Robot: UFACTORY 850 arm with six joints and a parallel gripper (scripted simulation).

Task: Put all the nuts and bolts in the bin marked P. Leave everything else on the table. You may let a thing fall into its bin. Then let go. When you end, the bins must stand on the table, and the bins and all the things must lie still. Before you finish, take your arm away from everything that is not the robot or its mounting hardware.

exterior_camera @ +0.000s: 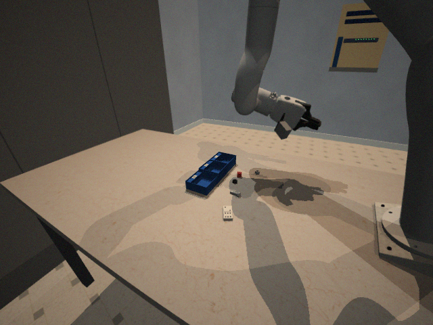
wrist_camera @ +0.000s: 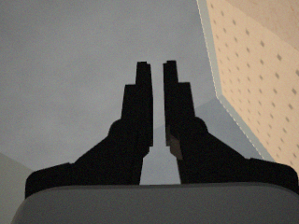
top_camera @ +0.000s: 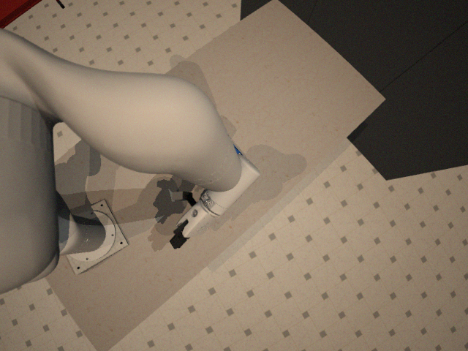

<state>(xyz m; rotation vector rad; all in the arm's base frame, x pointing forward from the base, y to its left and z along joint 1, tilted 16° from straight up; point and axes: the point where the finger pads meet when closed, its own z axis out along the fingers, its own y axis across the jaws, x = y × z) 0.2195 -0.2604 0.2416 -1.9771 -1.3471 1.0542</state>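
Now: the blue bin 330 mm ahead of my hand, 150 mm to the left of it and 180 mm below it. Also, from my hand: grey nut (170 mm ahead, 80 mm to the left, 190 mm below); then red die (230 mm ahead, 130 mm to the left, 190 mm below); then black nut (240 mm ahead, 170 mm to the left, 190 mm below).
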